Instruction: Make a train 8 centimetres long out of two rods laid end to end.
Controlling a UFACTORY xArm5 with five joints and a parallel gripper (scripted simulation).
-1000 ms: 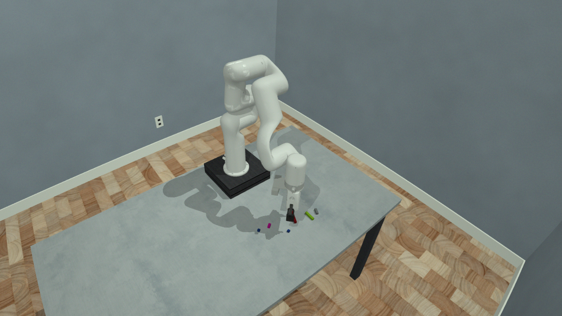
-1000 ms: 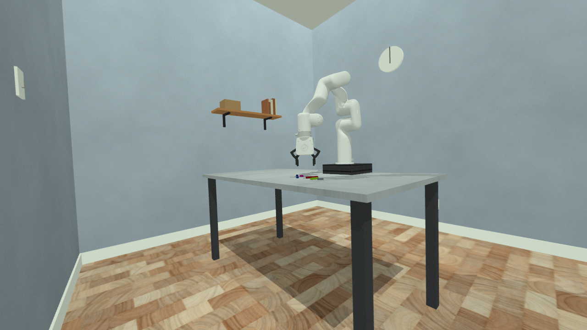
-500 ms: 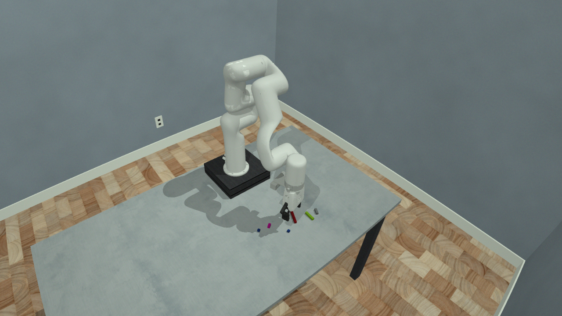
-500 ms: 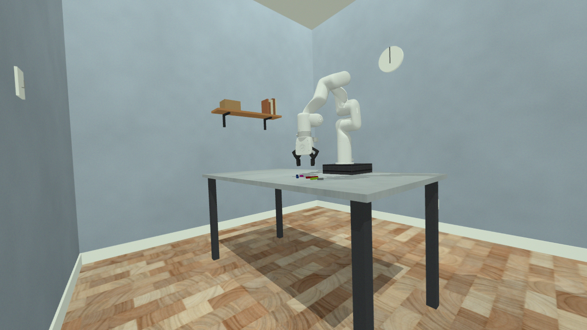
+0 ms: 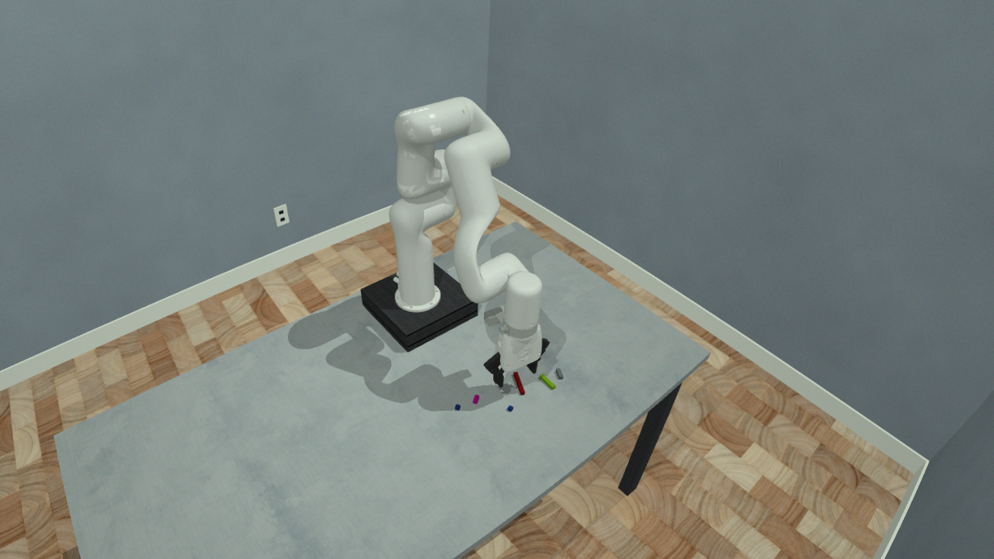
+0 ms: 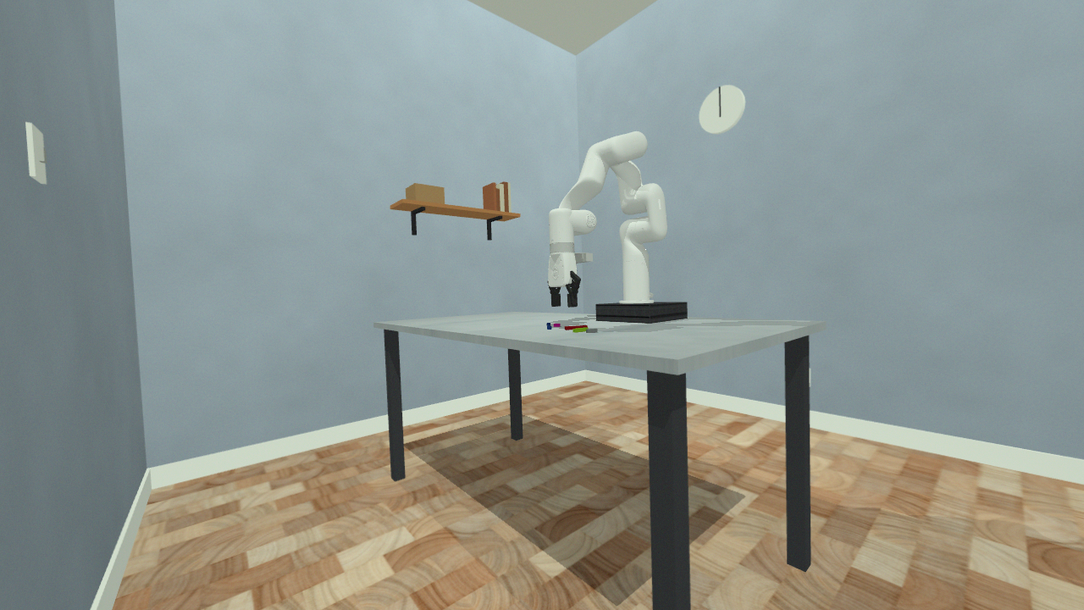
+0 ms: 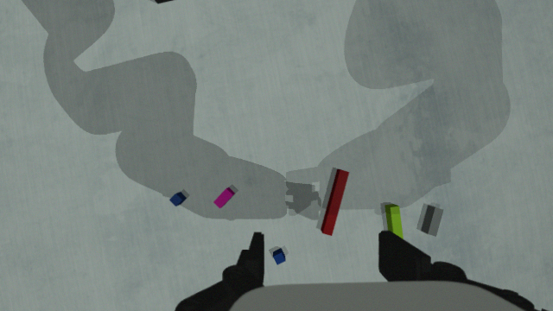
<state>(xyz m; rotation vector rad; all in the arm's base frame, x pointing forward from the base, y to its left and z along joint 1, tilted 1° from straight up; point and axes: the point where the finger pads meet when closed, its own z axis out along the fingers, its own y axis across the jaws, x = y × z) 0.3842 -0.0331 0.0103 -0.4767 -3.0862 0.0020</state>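
My hand is 80 mm to the left of the magenta rod, 70 mm above it and 50 mm past it. From my hand the other things lie so: lime rod: 90 mm to the left, 70 mm below, 40 mm ahead; then grey rod: 130 mm to the left, 70 mm below, 40 mm ahead; then red rod: 70 mm below, 30 mm to the left, 10 mm behind.
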